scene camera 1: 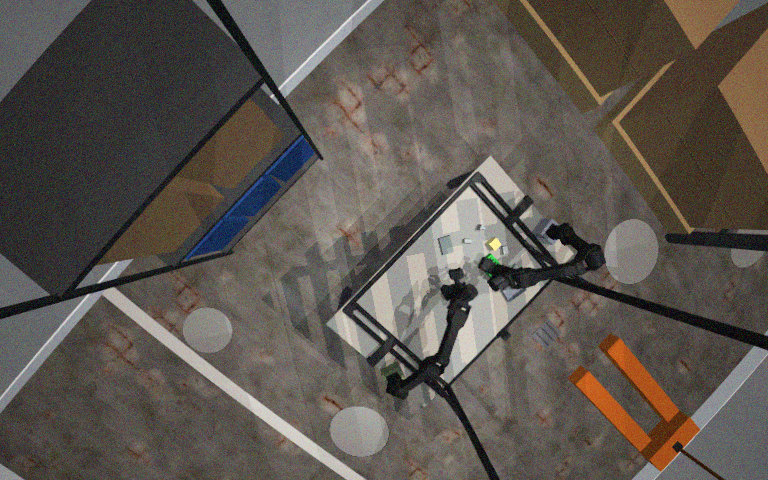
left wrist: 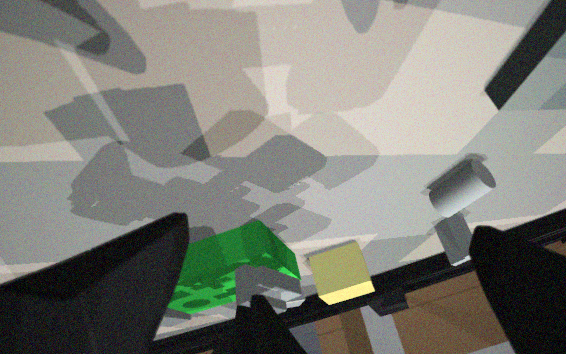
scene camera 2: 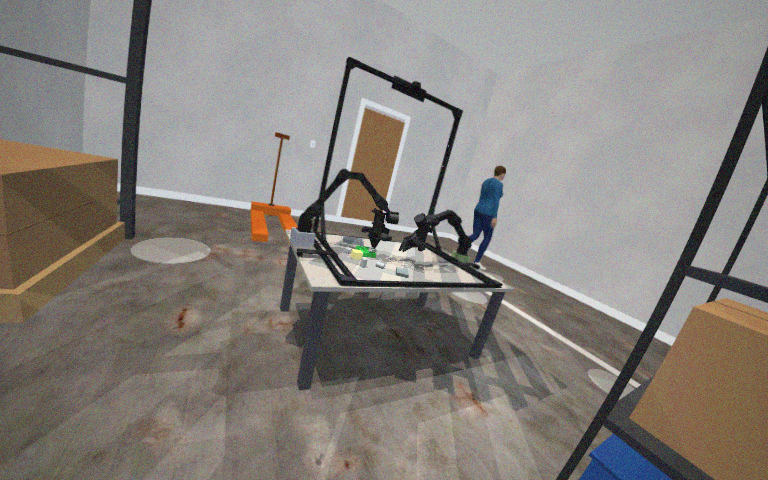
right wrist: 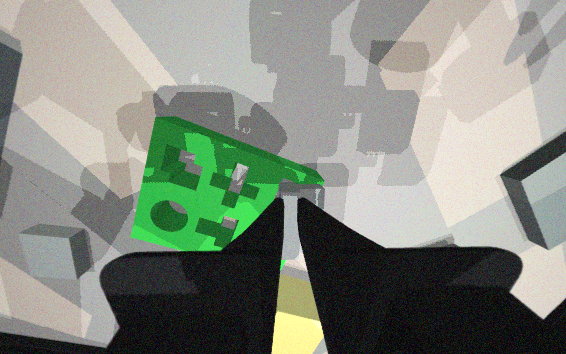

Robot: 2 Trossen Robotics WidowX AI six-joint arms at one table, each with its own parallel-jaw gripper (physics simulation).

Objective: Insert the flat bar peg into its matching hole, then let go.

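Note:
The green hole board lies on the table. Round, cross-shaped and other cut-outs show in the right wrist view. My right gripper is shut on the grey flat bar peg. The peg overlaps the board's right end in the right wrist view; the slot there is hidden by peg and fingers, and I cannot tell whether the peg touches the board. My left gripper is open and empty, above the table and apart from the board.
A yellow block stands close to the board. A grey cylinder, a small grey block and a grey open tray lie farther off. A black frame edges the table.

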